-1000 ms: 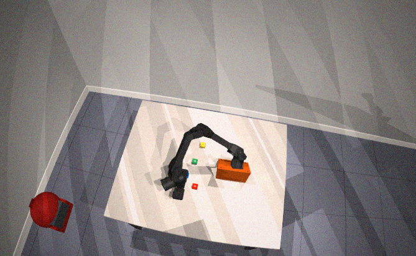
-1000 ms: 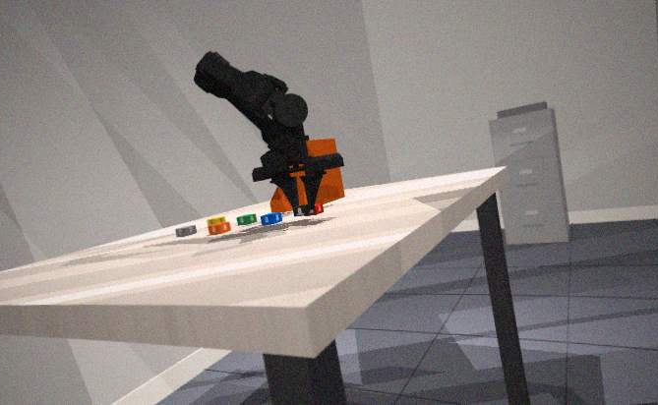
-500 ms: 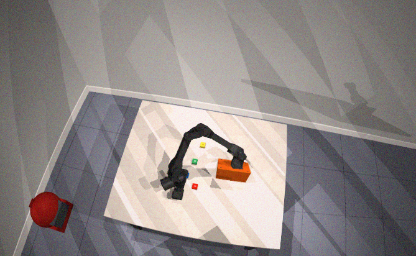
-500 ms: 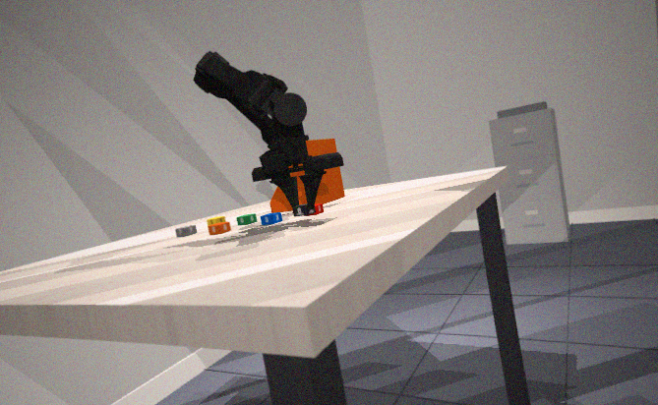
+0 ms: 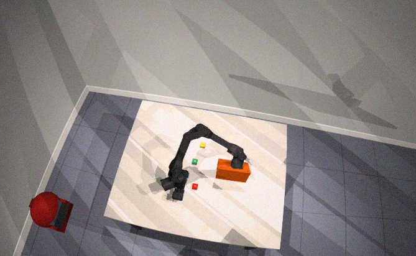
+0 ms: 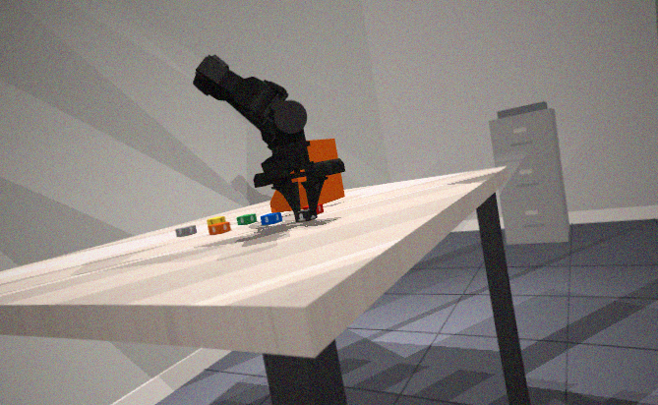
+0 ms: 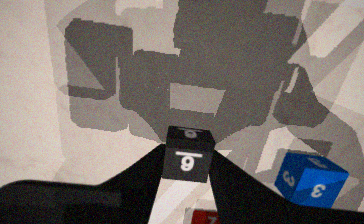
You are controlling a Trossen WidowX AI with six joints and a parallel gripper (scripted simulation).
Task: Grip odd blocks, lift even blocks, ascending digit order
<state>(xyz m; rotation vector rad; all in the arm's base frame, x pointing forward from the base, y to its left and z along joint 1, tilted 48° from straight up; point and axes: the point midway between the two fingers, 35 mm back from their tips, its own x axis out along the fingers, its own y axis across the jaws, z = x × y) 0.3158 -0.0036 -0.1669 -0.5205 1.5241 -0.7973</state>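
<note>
Now: the black block right at my gripper tip. Round my gripper tip: red block 8 cm behind, 2 cm to the right; orange block 20 cm to the right, 2 cm ahead; blue block 9 cm to the right, 2 cm behind.
</note>
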